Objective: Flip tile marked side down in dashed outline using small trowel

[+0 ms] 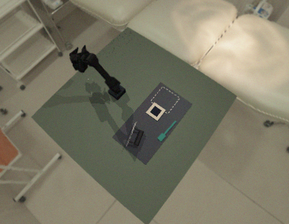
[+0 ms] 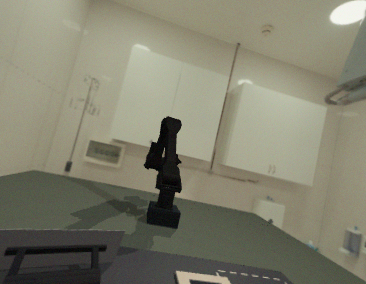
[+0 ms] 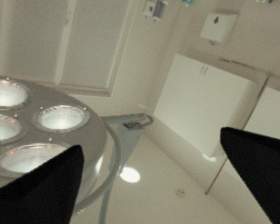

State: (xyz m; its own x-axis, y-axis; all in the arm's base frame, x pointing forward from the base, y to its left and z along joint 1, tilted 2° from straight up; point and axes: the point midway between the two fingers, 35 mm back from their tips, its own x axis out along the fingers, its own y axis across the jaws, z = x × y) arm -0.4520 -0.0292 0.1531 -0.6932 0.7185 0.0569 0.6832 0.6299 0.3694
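Now: the dark grey mat 870 mm ahead of my gripper tip, 210 mm below it and 80 mm to the left of it. Round my gripper tip: teal trowel (1010 mm ahead, 190 mm below, 90 mm to the left); tan tile (830 mm ahead, 190 mm below, 140 mm to the left).
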